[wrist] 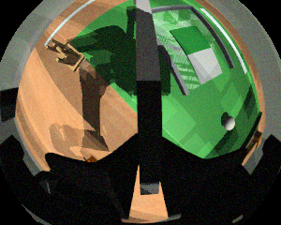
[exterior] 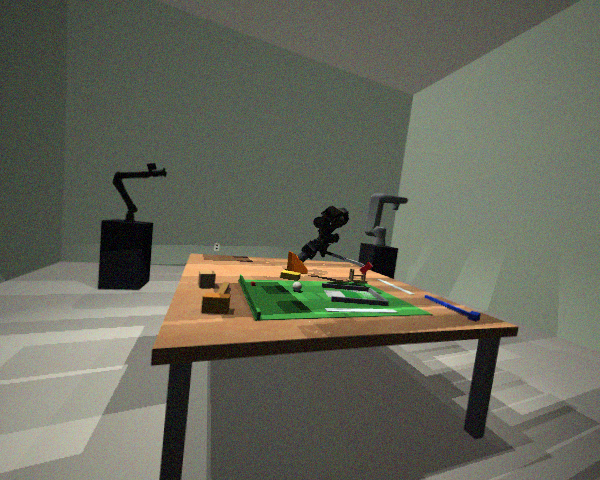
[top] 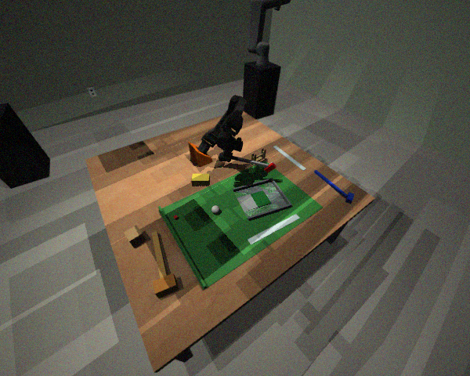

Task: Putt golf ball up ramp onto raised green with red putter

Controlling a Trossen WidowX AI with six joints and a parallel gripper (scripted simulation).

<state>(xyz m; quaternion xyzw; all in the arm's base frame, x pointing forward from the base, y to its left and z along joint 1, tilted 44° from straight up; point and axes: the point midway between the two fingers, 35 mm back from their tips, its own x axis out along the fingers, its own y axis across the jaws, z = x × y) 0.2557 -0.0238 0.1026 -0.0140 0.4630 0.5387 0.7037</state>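
My gripper tip is now 7 cm past the yellow block, 15 cm to the left of it and 13 cm above it. Round my gripper tip: white golf ball: 18 cm ahead, 18 cm to the right, 12 cm below; then green mat: 23 cm ahead, 5 cm to the right, 14 cm below; then red putter: 7 cm ahead, 10 cm to the left, 1 cm above.
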